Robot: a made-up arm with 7 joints. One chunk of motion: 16 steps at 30 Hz.
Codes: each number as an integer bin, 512 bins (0 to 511) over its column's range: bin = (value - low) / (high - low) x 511, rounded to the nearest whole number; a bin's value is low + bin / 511 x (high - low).
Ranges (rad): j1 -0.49..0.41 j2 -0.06..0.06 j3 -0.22..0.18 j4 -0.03..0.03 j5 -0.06..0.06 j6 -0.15..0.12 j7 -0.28..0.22
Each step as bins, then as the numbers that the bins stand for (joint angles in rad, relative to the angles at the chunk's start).
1 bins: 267 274 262 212 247 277 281
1 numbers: -0.0197 0.0043 -0.0149 -0.0051 -0.0020 -0.0036 -0.0050
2 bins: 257 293 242 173 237 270 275
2 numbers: -0.0374 0.0088 -0.0306 -0.0097 -0.0043 -0.0073 -0.0109
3 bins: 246 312 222 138 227 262 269
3 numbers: -0.0567 0.0133 -0.0462 -0.0138 -0.0067 -0.0116 -0.0168
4 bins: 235 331 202 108 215 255 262
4 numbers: -0.0761 0.0177 -0.0619 -0.0173 -0.0095 -0.0153 -0.0236
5 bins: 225 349 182 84 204 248 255
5 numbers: -0.0937 0.0220 -0.0775 -0.0201 -0.0121 -0.0190 -0.0305
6 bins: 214 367 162 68 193 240 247
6 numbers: -0.1131 0.0262 -0.0932 -0.0220 -0.0147 -0.0232 -0.0383
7 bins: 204 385 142 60 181 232 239
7 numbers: -0.1307 0.0304 -0.1088 -0.0230 -0.0175 -0.0274 -0.0461
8 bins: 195 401 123 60 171 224 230
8 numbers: -0.1466 0.0342 -0.1237 -0.0230 -0.0198 -0.0316 -0.0550
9 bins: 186 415 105 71 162 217 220
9 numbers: -0.1624 0.0375 -0.1378 -0.0217 -0.0220 -0.0353 -0.0647
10 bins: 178 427 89 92 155 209 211
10 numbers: -0.1765 0.0403 -0.1503 -0.0192 -0.0236 -0.0396 -0.0735
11 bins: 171 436 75 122 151 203 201
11 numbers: -0.1888 0.0424 -0.1613 -0.0157 -0.0245 -0.0427 -0.0833
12 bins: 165 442 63 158 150 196 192
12 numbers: -0.1994 0.0438 -0.1707 -0.0114 -0.0248 -0.0464 -0.0921
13 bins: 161 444 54 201 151 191 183
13 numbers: -0.2064 0.0443 -0.1777 -0.0064 -0.0245 -0.0491 -0.1009
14 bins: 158 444 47 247 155 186 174
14 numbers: -0.2117 0.0443 -0.1832 -0.0010 -0.0236 -0.0517 -0.1097
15 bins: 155 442 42 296 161 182 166
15 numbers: -0.2170 0.0438 -0.1871 0.0048 -0.0222 -0.0538 -0.1176
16 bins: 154 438 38 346 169 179 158
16 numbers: -0.2188 0.0429 -0.1903 0.0106 -0.0203 -0.0554 -0.1254
